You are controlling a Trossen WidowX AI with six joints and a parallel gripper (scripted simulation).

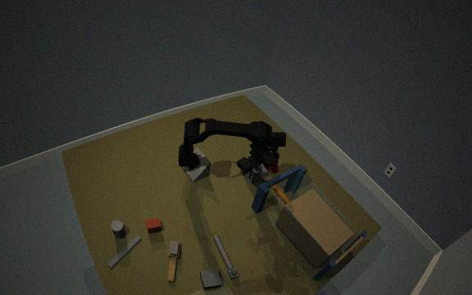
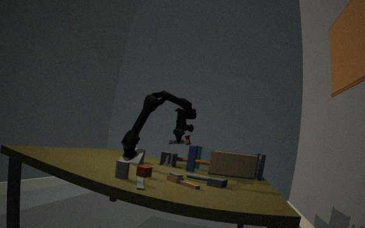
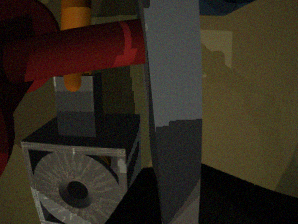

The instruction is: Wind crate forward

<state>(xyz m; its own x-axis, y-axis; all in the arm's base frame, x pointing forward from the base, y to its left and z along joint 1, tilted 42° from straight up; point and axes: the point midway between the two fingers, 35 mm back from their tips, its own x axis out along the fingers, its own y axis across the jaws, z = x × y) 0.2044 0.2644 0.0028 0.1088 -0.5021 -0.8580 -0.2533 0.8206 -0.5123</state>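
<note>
Now: gripper tip 50 mm to the right of the red grip, 40 mm short of it and 30 mm below it. The rest, counted from my gripper tip: grey crank handle: 10 mm to the left, 10 mm ahead, 10 mm above; grey block: 380 mm to the right, 350 mm ahead, 150 mm below; grey winch: 130 mm below, 90 mm behind, 60 mm to the left.
</note>
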